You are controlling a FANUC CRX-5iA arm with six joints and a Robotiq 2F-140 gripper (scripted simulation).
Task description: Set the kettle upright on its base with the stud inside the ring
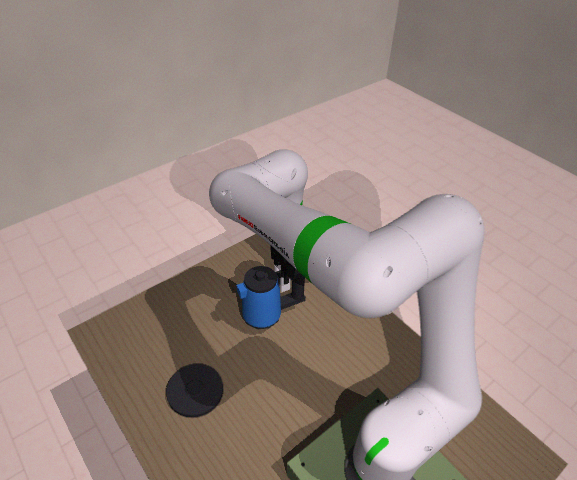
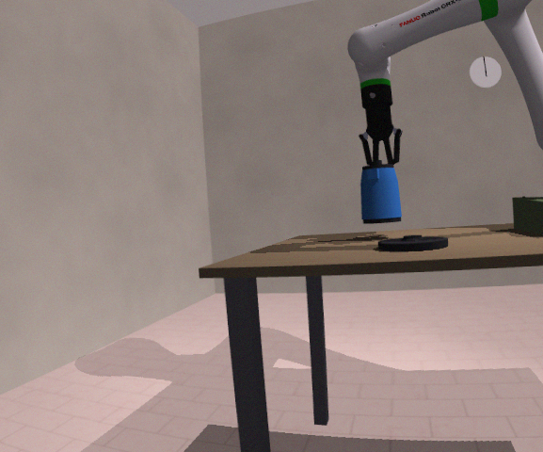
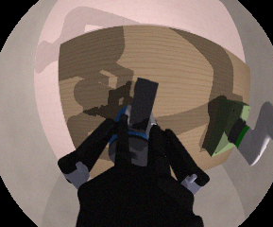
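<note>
Right now the blue kettle is 4 cm below my hand, 3 cm to the left of it and 1 cm ahead of it. From my hand the other things lie so: round black base 33 cm to the left, 17 cm below, 7 cm behind.
</note>
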